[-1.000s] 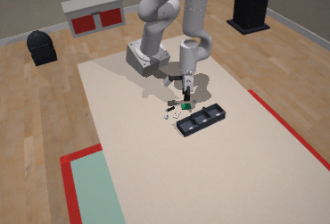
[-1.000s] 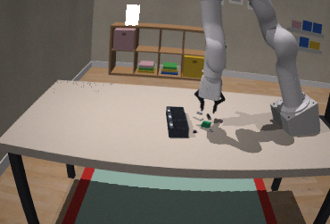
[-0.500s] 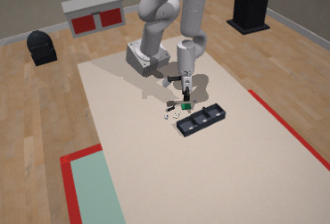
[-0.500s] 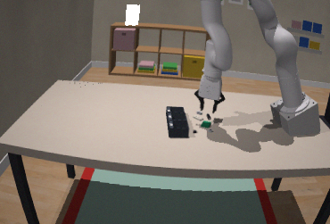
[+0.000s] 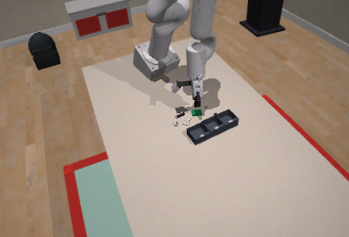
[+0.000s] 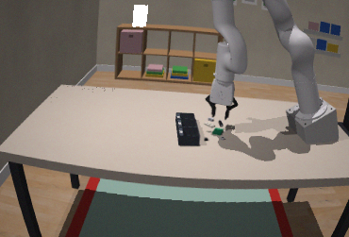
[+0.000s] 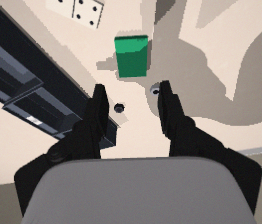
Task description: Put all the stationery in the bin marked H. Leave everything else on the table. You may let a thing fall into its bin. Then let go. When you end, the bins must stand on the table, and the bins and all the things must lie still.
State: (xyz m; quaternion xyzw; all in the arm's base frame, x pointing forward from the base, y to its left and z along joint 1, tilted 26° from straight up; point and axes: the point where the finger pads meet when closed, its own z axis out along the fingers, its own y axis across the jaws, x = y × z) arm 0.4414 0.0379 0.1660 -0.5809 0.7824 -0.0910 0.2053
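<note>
My hand is 9 cm above the green flat piece. The rest, counted from my hand: white domino-like piece 3 cm ahead, 7 cm to the right, 9 cm below; black stick 2 cm behind, 9 cm to the right, 8 cm below; grey thing 2 cm behind, 6 cm to the left, 9 cm below.
</note>
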